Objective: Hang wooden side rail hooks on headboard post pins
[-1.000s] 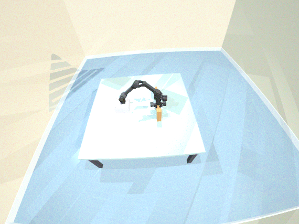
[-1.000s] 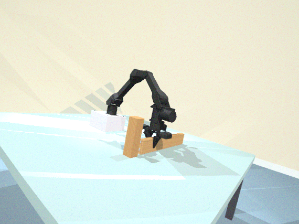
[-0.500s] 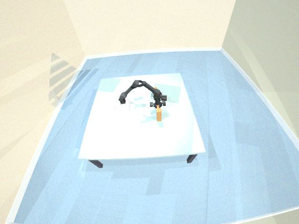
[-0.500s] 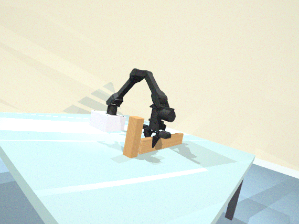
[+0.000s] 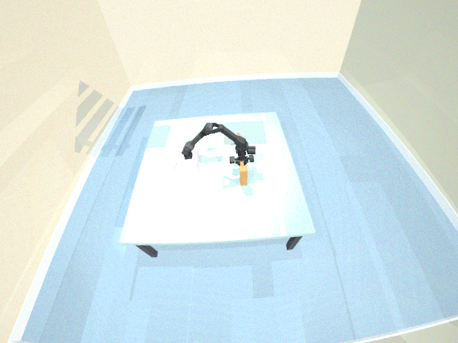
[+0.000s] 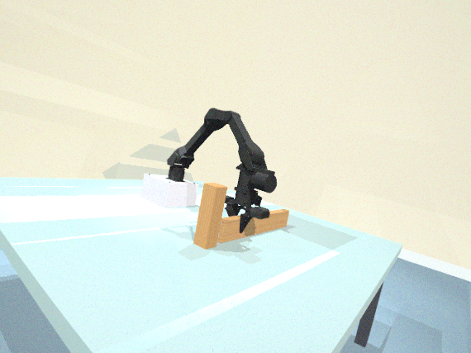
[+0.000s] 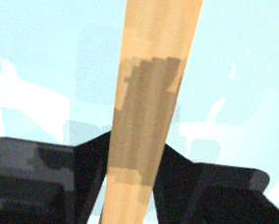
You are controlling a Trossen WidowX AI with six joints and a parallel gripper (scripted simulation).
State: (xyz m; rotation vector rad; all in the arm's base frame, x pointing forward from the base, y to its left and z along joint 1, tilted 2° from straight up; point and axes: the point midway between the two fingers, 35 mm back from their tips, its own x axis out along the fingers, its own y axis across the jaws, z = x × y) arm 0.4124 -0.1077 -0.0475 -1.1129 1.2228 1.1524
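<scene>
My gripper tip is now 10 mm past the wooden headboard post, 150 mm to the left of it and 60 mm below it.
</scene>
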